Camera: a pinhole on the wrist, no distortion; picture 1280 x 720 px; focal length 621.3 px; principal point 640.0 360.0 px. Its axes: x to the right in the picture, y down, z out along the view. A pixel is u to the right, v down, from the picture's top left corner.
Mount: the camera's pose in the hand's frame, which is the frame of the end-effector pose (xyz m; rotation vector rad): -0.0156 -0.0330 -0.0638 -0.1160 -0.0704 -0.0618
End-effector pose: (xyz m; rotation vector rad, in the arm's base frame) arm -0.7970 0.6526 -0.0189 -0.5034 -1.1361 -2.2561
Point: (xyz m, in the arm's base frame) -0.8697 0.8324 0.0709
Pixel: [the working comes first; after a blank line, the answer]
In the camera's frame: 0.0868 -0.0698 0.2442

860.8 182.5
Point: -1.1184 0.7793 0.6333
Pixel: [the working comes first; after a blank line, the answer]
In the camera's frame: 0.6108 0.1445 0.4900

outside the picture
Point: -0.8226 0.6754 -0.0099
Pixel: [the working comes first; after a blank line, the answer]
In the camera's frame: 0.0388 0.0037 0.0839

927.4 387.4
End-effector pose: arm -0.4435 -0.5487 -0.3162 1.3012 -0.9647 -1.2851
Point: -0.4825 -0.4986 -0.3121
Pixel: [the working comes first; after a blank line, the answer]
In the camera's frame: -0.0325 0.0112 0.1010

439.8 428.7
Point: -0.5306 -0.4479 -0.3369
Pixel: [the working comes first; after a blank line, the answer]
In the camera's frame: -0.0780 -0.0339 0.1385

289.9 208.0
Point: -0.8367 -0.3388 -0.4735
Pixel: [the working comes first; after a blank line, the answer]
In the camera's frame: -0.1637 -0.2568 0.3978

outside the picture
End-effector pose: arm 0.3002 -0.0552 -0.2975 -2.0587 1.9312 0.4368
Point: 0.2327 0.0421 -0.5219
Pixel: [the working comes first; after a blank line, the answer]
In the camera's frame: 0.0315 0.0592 0.3173

701.6 475.8
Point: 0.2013 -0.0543 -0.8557
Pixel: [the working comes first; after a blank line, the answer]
In the camera's frame: 0.2697 0.0807 0.5713

933.3 447.8
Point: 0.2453 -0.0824 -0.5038
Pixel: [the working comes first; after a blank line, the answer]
In the camera's frame: 0.1332 0.0692 0.2430

980.7 537.0
